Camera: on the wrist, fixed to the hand. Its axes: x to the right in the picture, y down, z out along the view.
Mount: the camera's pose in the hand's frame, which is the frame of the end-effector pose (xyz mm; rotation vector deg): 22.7 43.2 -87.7 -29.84 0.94 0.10
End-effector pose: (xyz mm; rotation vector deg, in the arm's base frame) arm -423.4 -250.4 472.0 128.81 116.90 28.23
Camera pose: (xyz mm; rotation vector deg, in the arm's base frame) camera -404.8 -247.7 570.6 110.73 95.21 52.66
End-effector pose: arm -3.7 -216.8 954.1 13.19 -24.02 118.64
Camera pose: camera -51.9 -185.1 871.9 -5.68 -53.02 108.21
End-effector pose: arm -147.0 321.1 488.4 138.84 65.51 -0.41
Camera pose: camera -116.8 349.5 579.8 112.48 57.25 15.87
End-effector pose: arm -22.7 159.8 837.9 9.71 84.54 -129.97
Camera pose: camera -36.4 217.0 756.6 1.77 115.12 -103.44
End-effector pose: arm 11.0 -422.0 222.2 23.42 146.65 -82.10
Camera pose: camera 1.5 -322.2 226.5 19.19 160.52 -40.75
